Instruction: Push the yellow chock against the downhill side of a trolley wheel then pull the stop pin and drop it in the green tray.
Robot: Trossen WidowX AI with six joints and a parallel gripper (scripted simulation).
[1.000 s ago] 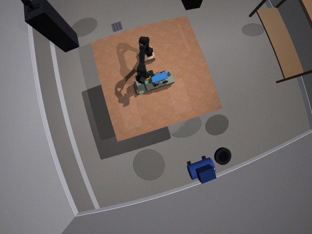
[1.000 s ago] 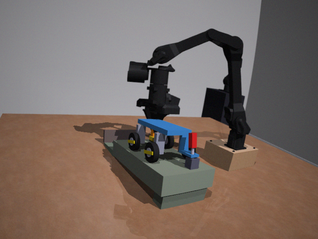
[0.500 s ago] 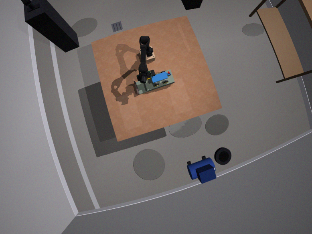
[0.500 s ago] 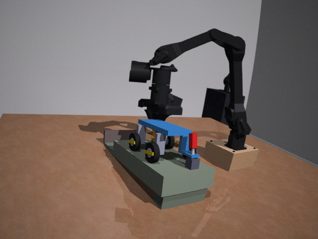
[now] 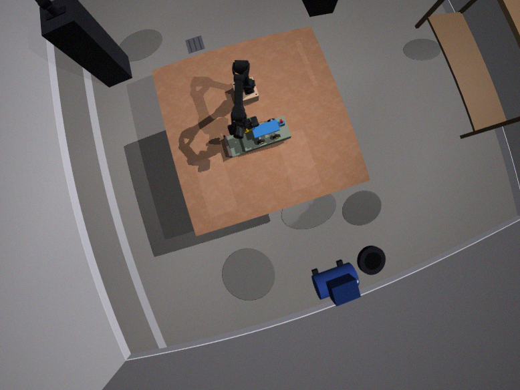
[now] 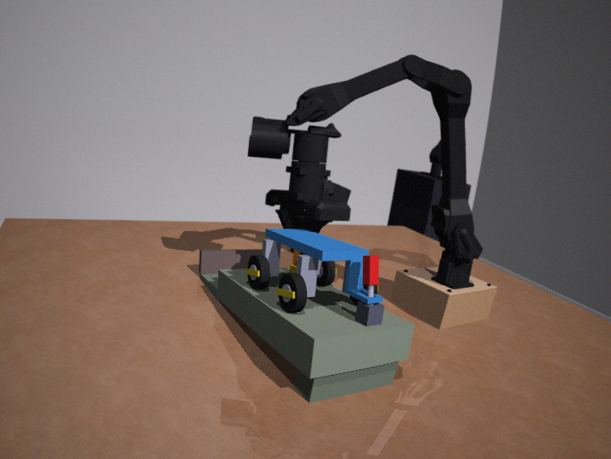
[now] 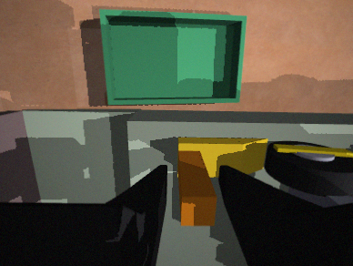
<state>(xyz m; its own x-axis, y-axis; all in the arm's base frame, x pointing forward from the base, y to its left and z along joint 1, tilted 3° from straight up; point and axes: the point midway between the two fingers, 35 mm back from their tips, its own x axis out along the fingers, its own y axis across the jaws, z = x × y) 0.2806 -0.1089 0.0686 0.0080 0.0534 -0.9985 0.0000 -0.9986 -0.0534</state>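
My gripper tip is now 20 mm to the right of the yellow chock and 10 mm above it. Round my gripper tip: blue trolley 120 mm to the left, 50 mm ahead, 20 mm above; then grey-green ramp 120 mm to the left, 50 mm ahead, 40 mm below; then green tray 100 mm below, 70 mm behind.
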